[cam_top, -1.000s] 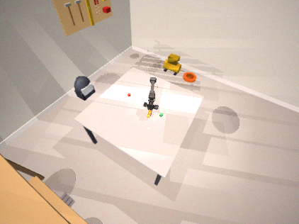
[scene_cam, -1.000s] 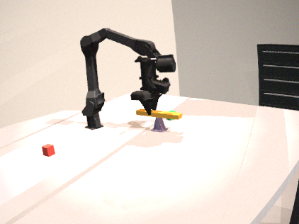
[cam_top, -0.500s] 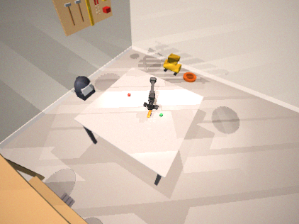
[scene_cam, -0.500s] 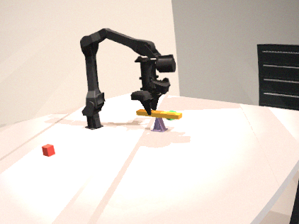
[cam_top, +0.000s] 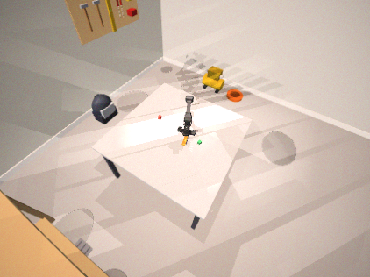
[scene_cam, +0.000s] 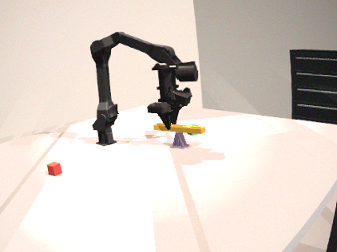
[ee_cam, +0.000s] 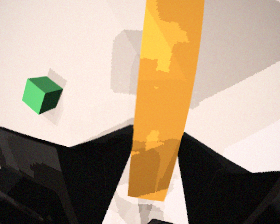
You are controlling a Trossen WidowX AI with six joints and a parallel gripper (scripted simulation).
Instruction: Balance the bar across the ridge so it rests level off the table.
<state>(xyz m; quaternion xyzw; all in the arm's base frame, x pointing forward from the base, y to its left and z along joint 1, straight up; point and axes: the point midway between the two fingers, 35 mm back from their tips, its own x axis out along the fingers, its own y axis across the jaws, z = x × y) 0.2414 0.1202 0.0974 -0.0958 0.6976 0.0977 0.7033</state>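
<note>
The orange-yellow bar lies 30 mm ahead of my gripper tip and 10 mm to the left of it. The rest, counted from my gripper tip: red cube: 100 mm behind, 420 mm to the right, 50 mm below; green cube: 40 mm behind, 150 mm to the left, 50 mm below.
</note>
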